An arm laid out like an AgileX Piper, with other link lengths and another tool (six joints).
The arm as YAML. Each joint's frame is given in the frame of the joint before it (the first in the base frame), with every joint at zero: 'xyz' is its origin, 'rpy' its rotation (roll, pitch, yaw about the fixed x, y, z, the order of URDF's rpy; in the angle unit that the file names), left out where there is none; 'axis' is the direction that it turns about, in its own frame. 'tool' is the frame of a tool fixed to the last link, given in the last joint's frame.
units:
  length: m
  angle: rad
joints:
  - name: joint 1
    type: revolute
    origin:
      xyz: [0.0, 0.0, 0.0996]
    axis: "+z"
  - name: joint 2
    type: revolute
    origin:
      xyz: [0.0, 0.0, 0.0]
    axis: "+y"
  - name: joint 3
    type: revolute
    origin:
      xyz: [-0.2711, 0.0, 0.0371]
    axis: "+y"
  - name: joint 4
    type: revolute
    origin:
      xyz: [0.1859, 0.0, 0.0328]
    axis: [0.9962, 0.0, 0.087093]
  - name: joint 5
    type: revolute
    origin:
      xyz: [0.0, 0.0, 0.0]
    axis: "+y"
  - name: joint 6
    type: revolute
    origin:
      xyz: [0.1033, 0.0, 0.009]
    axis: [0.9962, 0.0, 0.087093]
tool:
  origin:
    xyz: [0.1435, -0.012, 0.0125]
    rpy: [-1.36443, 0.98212, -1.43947]
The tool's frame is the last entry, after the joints.
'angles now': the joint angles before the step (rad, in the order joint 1, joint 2, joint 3, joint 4, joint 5, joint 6). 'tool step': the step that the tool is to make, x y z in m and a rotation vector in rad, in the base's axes. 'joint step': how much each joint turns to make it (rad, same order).
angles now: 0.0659 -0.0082 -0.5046 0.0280 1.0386 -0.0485
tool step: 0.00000 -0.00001 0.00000 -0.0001 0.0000 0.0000
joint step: 0.0000 0.0000 0.0000 0.0000 0.0000 -0.0001
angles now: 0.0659 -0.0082 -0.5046 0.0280 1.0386 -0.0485
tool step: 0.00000 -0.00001 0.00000 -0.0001 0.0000 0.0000
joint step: 0.0000 0.0000 0.0000 0.0000 0.0000 -0.0001
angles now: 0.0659 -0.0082 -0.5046 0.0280 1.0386 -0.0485
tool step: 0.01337 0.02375 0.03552 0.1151 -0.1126 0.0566
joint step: 0.0001 0.0394 -0.0165 0.1210 -0.1433 0.0000
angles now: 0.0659 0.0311 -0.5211 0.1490 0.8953 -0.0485
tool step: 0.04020 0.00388 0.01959 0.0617 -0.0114 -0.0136
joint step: 0.0011 0.2071 0.0385 0.0555 -0.2640 -0.0094
